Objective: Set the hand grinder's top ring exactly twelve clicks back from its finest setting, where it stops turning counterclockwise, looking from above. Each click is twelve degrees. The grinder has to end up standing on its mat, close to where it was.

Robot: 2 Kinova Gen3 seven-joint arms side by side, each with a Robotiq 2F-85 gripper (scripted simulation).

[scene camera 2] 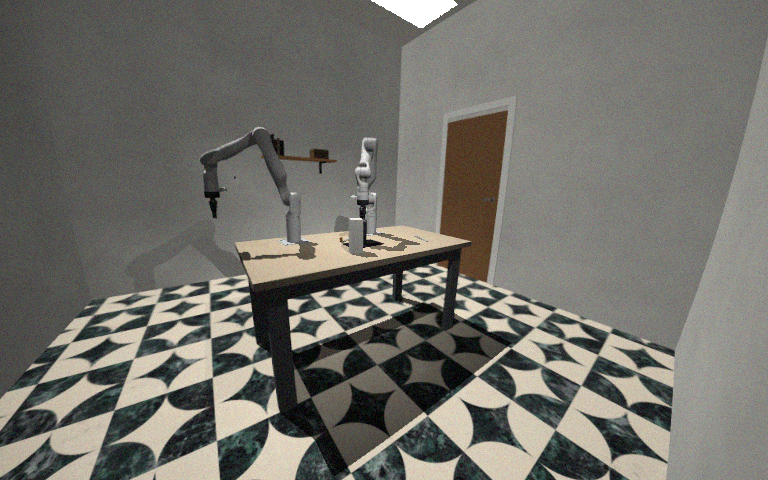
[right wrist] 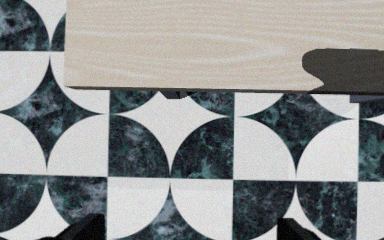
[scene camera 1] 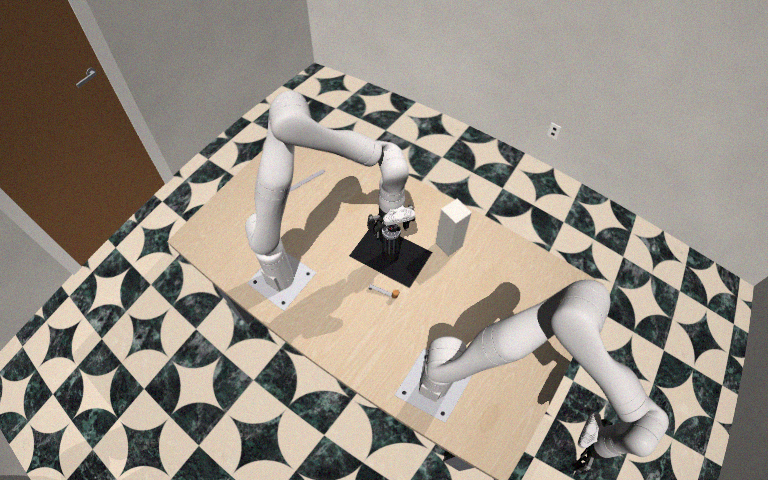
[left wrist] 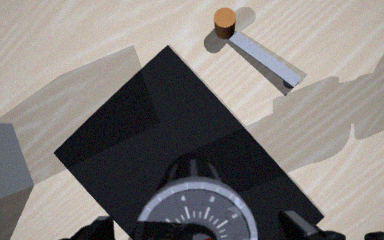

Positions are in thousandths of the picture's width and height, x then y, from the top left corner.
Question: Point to a tall pale box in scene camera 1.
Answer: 592, 457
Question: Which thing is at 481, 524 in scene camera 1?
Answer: A black mat.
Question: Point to a black mat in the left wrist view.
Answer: At 314, 644
